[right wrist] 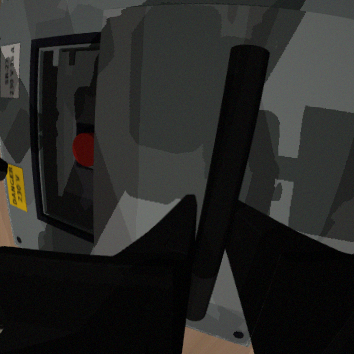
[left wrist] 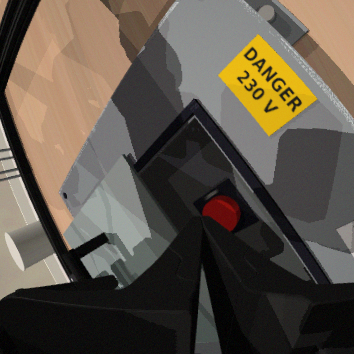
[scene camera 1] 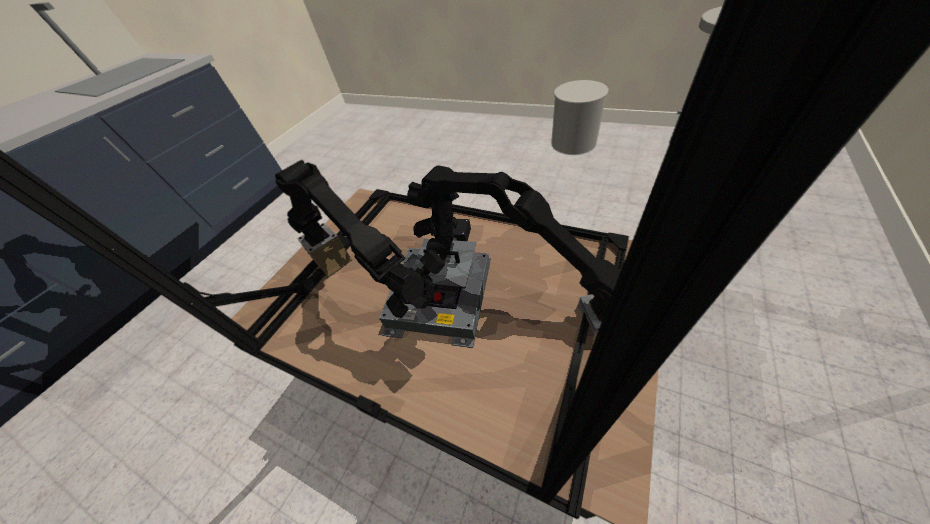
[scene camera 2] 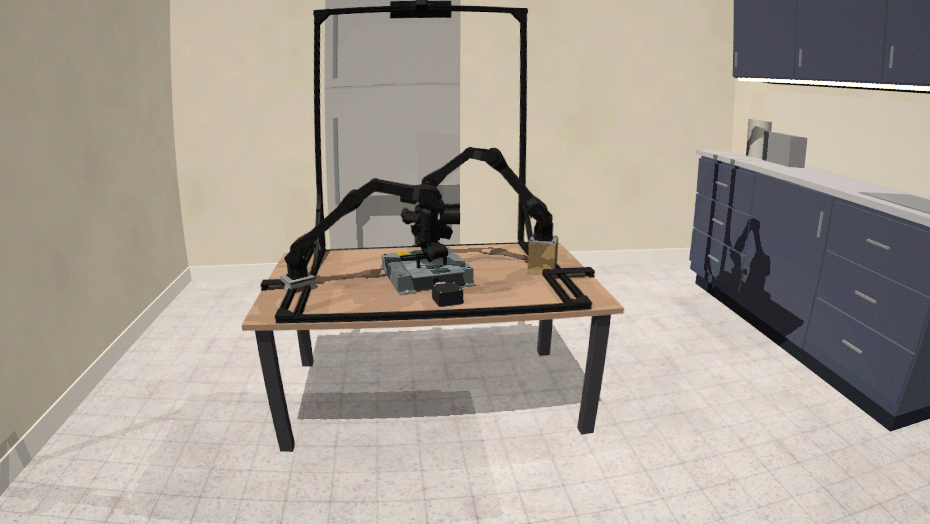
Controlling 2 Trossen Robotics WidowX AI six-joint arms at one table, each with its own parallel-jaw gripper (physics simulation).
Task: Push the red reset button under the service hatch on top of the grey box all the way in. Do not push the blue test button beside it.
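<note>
The grey box [scene camera 1: 469, 311] [scene camera 2: 403, 281] [left wrist: 155, 60] lies on the table, its recess uncovered. The red button [scene camera 1: 437, 296] [left wrist: 221, 212] [right wrist: 84, 149] shows in the recess; how deep it sits is unclear. The blue button does not show; my left fingers cover part of the recess. My left gripper [left wrist: 199, 223] is shut and empty, its tips at the red button's lower left edge in the left wrist view; contact is unclear. My right gripper [right wrist: 206, 203] is shut on the black bar handle [right wrist: 240, 100] of the hatch [left wrist: 120, 205] [right wrist: 165, 115], which stands beside the recess.
A yellow danger label [scene camera 1: 445, 318] [left wrist: 268, 85] is on the box top. A small black block [scene camera 2: 447, 293] stands near the box. A black frame [scene camera 2: 416, 316] edges the wooden table [scene camera 1: 449, 390]. Both arms reach close together over the box.
</note>
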